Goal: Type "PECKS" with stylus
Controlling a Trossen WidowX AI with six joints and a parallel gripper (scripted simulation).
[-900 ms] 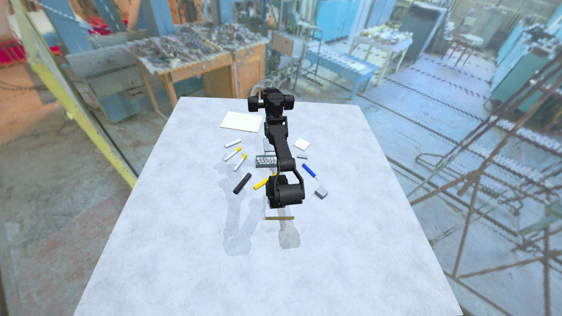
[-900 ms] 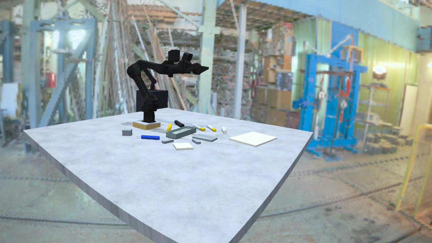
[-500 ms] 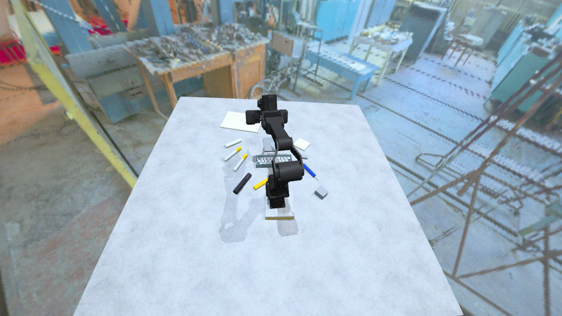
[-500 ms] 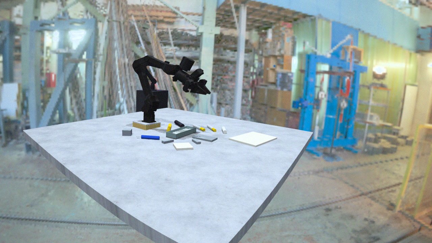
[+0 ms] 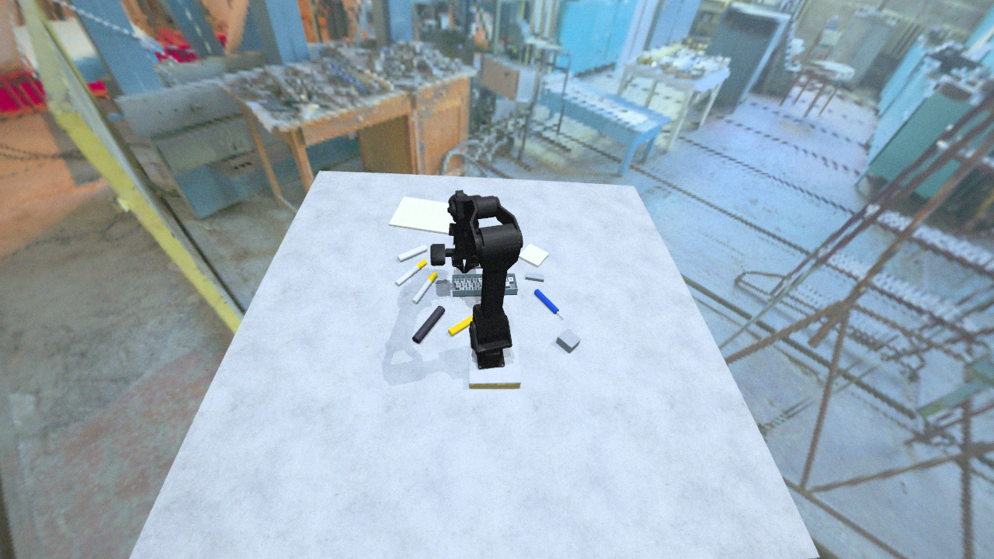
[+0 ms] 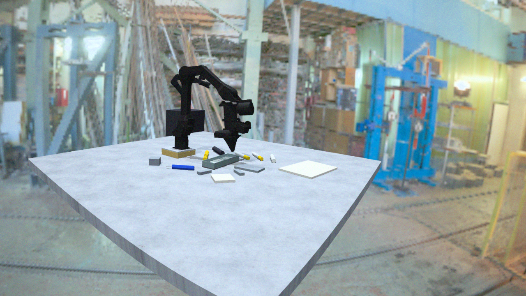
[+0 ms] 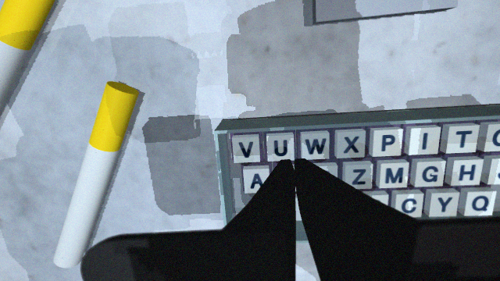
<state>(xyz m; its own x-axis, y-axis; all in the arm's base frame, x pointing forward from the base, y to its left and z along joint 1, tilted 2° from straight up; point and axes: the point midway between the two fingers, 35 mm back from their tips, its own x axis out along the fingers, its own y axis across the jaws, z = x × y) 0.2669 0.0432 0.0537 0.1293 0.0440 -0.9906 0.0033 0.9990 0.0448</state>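
Now: the blue stylus 120 mm behind my gripper tip, 250 mm to the right of it and 40 mm below it. Round my gripper tip: grey slab: 110 mm ahead, 50 mm to the right, 40 mm below; yellow marker: 140 mm behind, 10 mm to the right, 40 mm below; black cylinder: 150 mm behind, 100 mm to the left, 40 mm below.
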